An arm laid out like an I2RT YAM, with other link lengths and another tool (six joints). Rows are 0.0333 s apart.
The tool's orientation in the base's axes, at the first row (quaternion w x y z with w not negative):
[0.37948 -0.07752 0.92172 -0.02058]
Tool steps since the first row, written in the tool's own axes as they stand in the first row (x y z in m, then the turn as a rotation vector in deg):
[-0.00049 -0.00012 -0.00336 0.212 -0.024 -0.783]
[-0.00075 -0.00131 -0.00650 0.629 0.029 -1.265]
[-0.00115 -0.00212 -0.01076 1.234 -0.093 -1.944]
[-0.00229 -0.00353 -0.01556 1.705 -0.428 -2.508]
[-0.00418 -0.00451 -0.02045 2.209 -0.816 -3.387]
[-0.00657 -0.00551 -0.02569 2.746 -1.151 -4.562]
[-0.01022 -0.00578 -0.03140 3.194 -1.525 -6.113]
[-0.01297 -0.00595 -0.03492 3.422 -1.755 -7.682]
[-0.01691 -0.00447 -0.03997 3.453 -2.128 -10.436]
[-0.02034 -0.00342 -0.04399 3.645 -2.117 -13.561]
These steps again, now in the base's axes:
[-0.00200 -0.00011 0.00274 -0.696 -0.074 0.412]
[-0.00388 -0.00131 0.00527 -1.333 -0.098 0.459]
[-0.00649 -0.00214 0.00866 -2.218 -0.328 0.532]
[-0.00888 -0.00345 0.01300 -2.901 -0.745 0.638]
[-0.01087 -0.00422 0.01789 -3.823 -1.226 0.949]
[-0.01275 -0.00493 0.02338 -4.982 -1.667 1.443]
[-0.01418 -0.00474 0.03001 -6.337 -2.139 2.271]
[-0.01470 -0.00455 0.03444 -7.570 -2.435 3.250]
[-0.01568 -0.00257 0.04063 -9.480 -2.866 5.223]
[-0.01624 -0.00107 0.04578 -11.812 -2.951 7.310]

